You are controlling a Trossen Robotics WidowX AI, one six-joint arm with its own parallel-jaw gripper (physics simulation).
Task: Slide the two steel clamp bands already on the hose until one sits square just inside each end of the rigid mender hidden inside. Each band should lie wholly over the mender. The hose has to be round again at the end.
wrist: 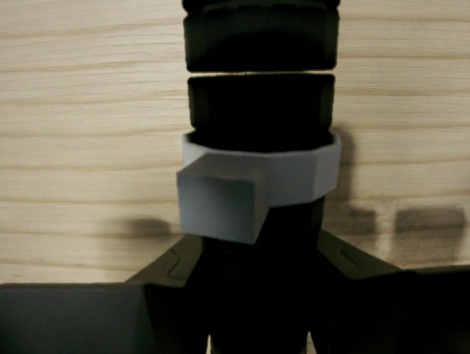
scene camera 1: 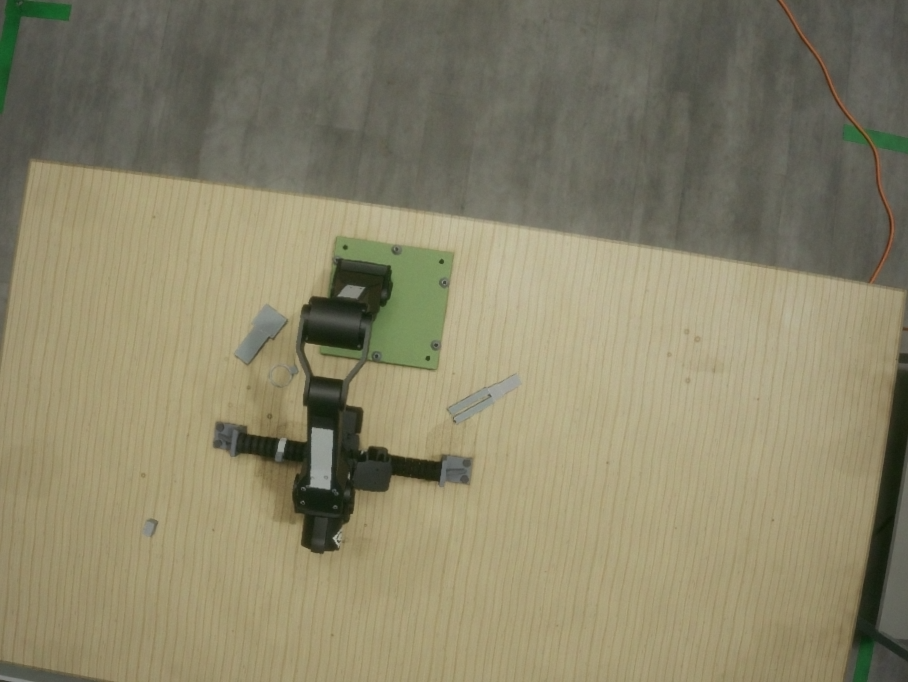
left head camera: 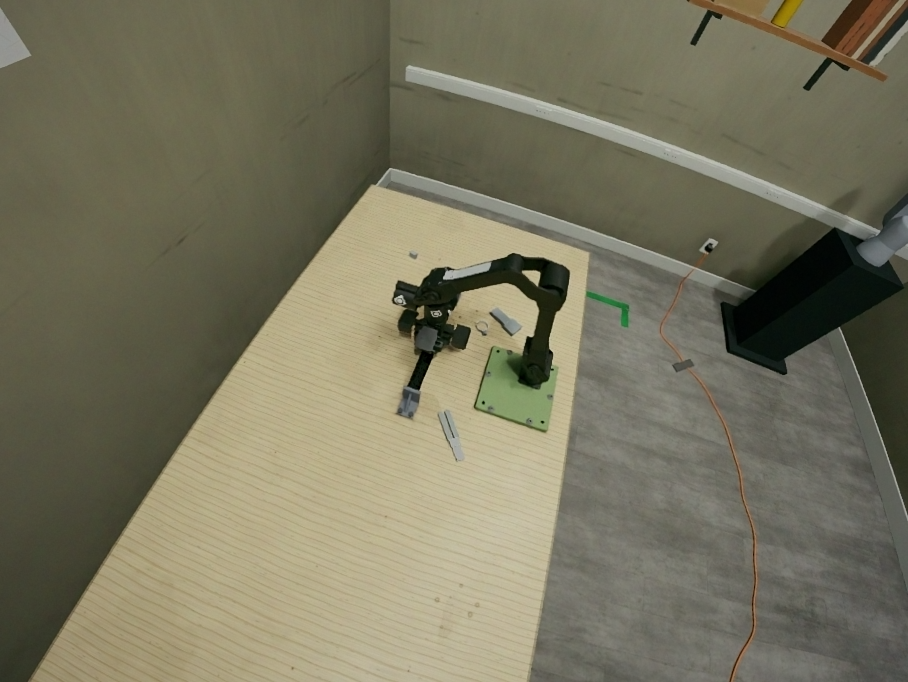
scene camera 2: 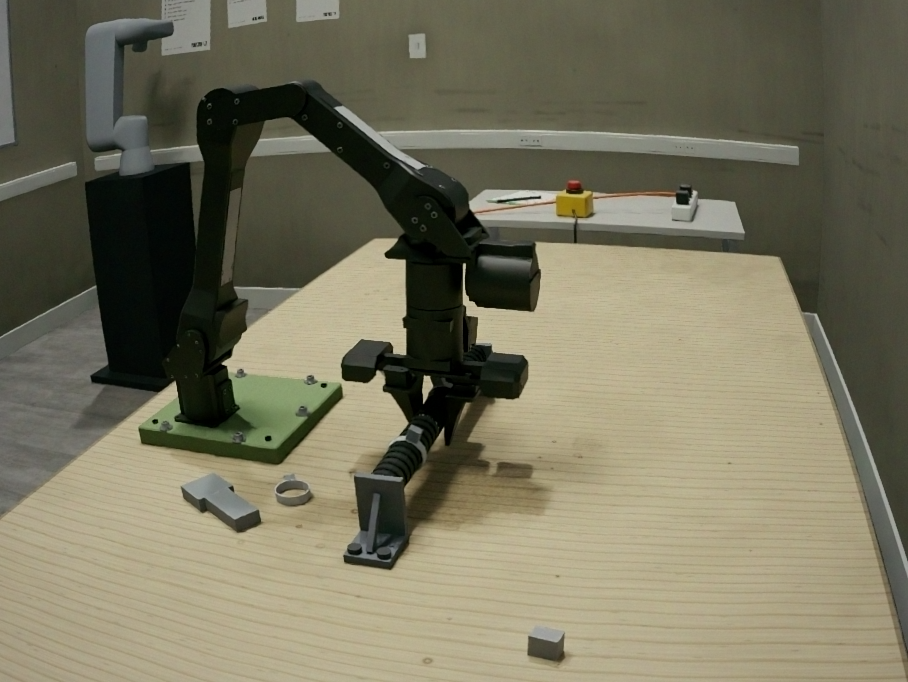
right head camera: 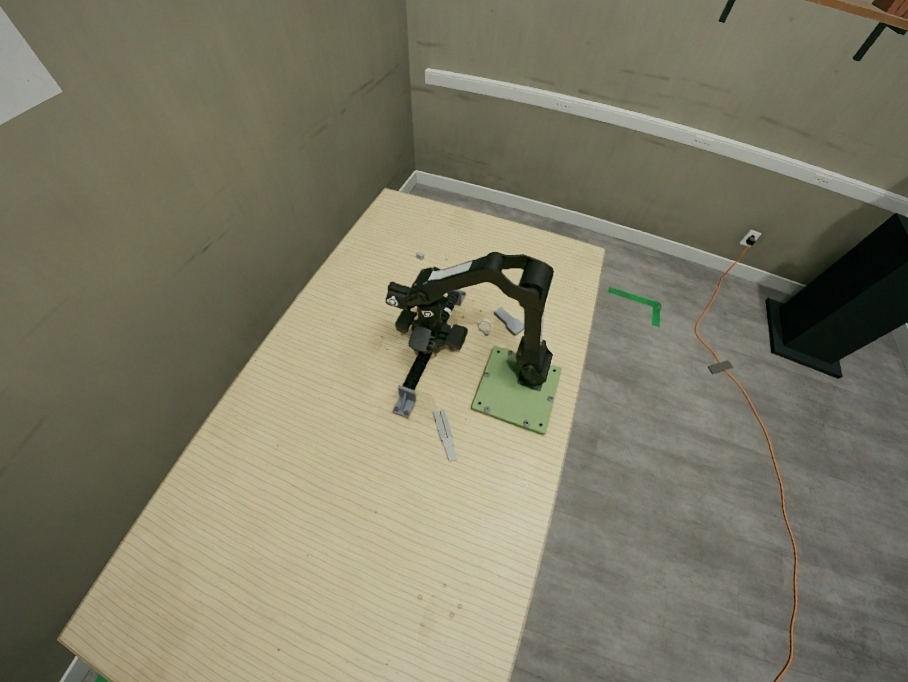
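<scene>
The black corrugated hose [left head camera: 420, 369] [right head camera: 417, 369] [scene camera 1: 416, 466] [scene camera 2: 394, 462] [wrist: 260, 105] runs between two grey brackets. One steel band [scene camera 1: 281, 449] [scene camera 2: 415, 439] sits near the left bracket [scene camera 1: 231, 438] in scene camera 1. The other band [wrist: 295, 179], with a square block on it, is around the hose just ahead of the fingertips in the wrist view, slightly tilted; the arm hides it in scene camera 1. My gripper [scene camera 2: 434, 427] [wrist: 250, 223] points down between the bands, its fingers narrowed against both sides of the hose. The mender is hidden; roundness under the fingers is unclear.
A loose ring [scene camera 1: 280, 375] [scene camera 2: 292, 492] and a stepped grey piece [scene camera 1: 259, 334] [scene camera 2: 220, 502] lie beside the hose. A slotted grey tool [left head camera: 450, 434] [scene camera 1: 484, 398] lies near the right bracket [scene camera 1: 457, 469]. A small grey block [scene camera 2: 546, 643] and green base plate [scene camera 1: 414, 323] also show.
</scene>
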